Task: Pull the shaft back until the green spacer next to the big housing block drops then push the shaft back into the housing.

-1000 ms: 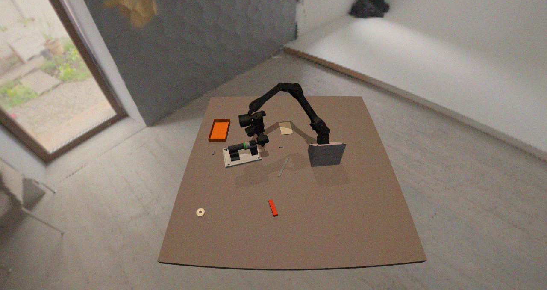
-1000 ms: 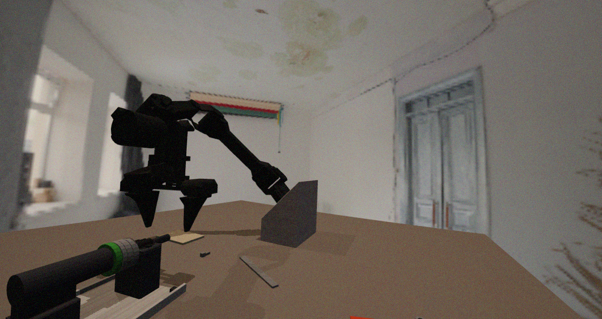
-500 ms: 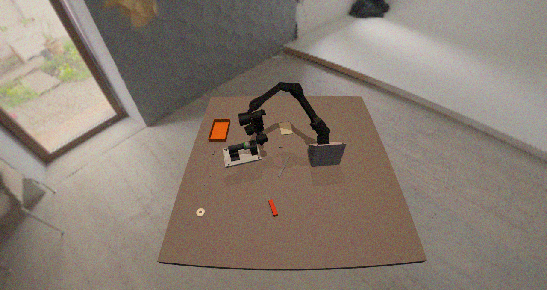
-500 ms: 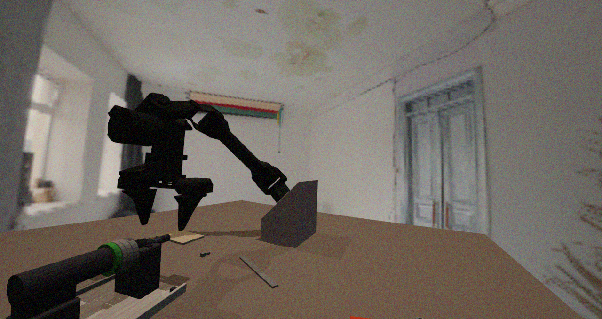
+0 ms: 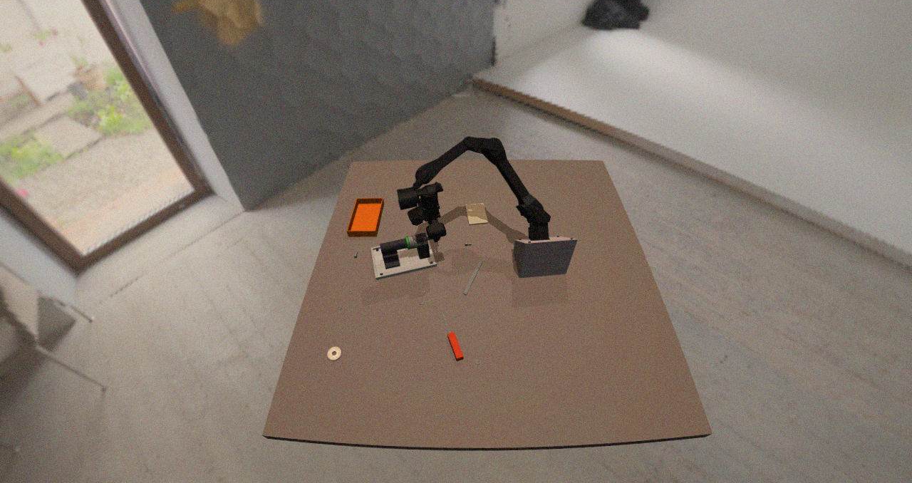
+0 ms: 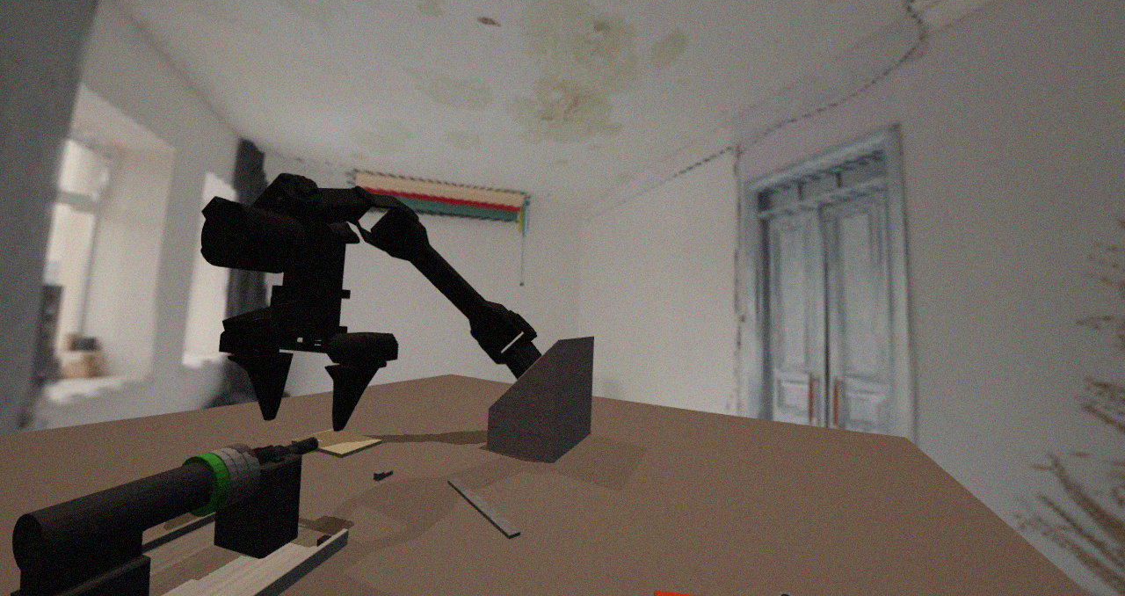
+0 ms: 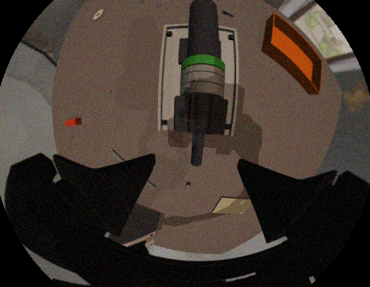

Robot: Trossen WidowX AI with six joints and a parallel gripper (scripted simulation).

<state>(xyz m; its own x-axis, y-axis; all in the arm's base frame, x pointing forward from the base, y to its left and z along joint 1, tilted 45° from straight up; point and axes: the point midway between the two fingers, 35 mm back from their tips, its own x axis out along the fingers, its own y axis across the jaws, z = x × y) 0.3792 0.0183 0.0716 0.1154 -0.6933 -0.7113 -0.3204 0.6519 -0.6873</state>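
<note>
My gripper tip is 8 cm short of the grey spacer, 2 cm to the right of it and 2 cm above it. Also, from my gripper tip: beige pad (21 cm to the right, 16 cm behind, 10 cm below); green spacer (9 cm ahead, 3 cm to the left, 2 cm below); grey bar (15 cm behind, 12 cm to the left, 10 cm below).
</note>
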